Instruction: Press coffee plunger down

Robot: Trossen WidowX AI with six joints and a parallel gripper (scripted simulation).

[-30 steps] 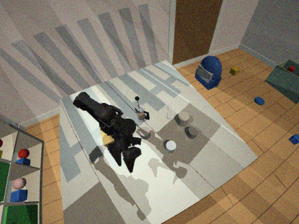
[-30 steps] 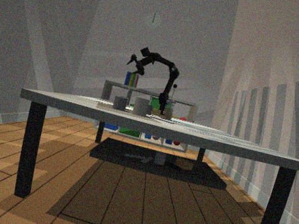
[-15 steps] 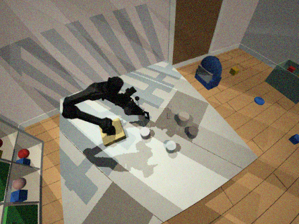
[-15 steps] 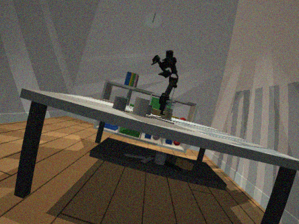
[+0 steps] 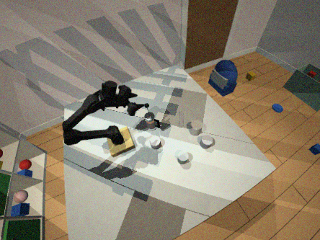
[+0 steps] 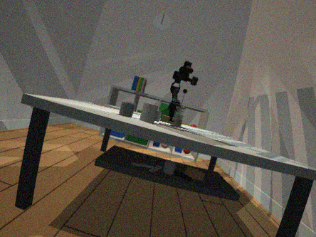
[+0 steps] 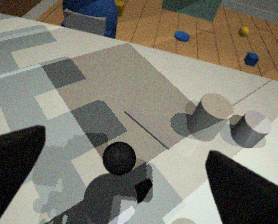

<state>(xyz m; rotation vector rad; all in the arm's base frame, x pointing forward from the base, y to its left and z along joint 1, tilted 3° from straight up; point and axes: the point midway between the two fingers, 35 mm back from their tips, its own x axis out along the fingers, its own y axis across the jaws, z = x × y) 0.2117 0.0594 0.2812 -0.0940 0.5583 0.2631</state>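
My gripper tip is 200 mm above the coffee press and 40 mm short of it.
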